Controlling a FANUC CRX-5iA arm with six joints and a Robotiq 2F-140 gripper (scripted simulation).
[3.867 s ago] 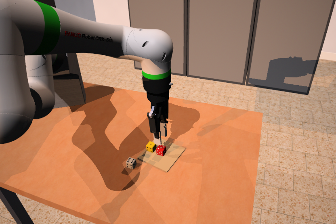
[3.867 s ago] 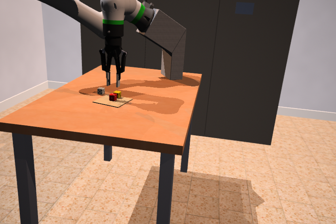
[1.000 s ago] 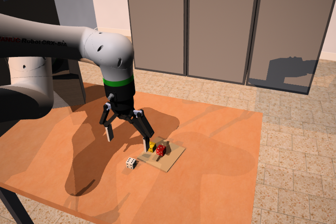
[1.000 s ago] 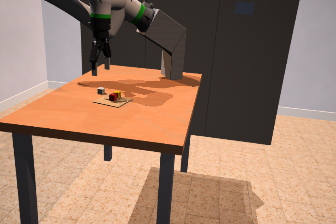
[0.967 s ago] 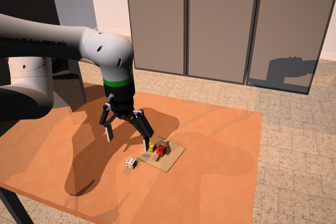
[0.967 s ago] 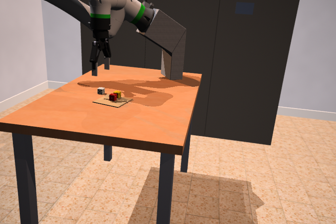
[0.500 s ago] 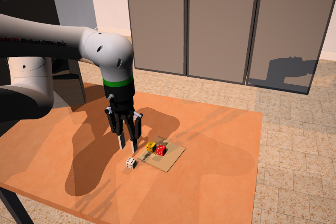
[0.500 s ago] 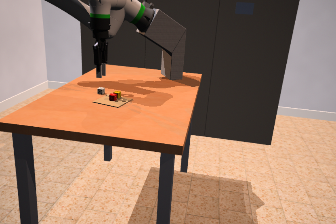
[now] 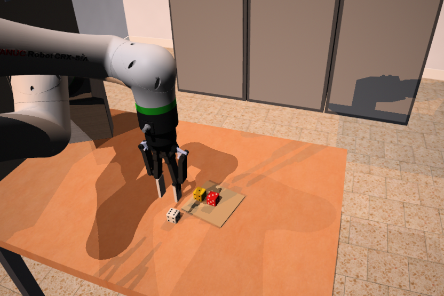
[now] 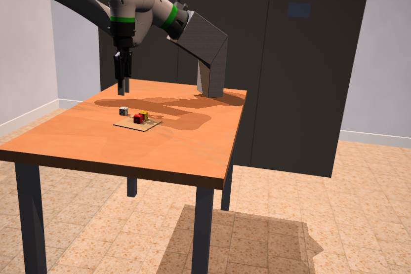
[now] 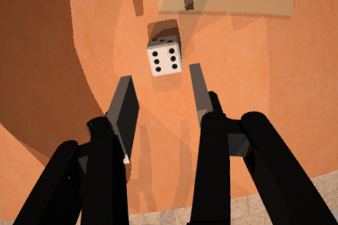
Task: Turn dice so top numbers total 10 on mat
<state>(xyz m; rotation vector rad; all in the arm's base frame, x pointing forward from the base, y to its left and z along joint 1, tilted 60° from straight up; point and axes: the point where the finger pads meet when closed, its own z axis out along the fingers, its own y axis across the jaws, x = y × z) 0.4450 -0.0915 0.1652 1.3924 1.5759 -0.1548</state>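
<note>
Now: the white die 110 mm below my hand. From my hand the other things lie so: yellow die (50 mm ahead, 90 mm to the left, 100 mm below); tan mat (100 mm ahead, 80 mm to the left, 120 mm below); red die (100 mm ahead, 80 mm to the left, 100 mm below).
</note>
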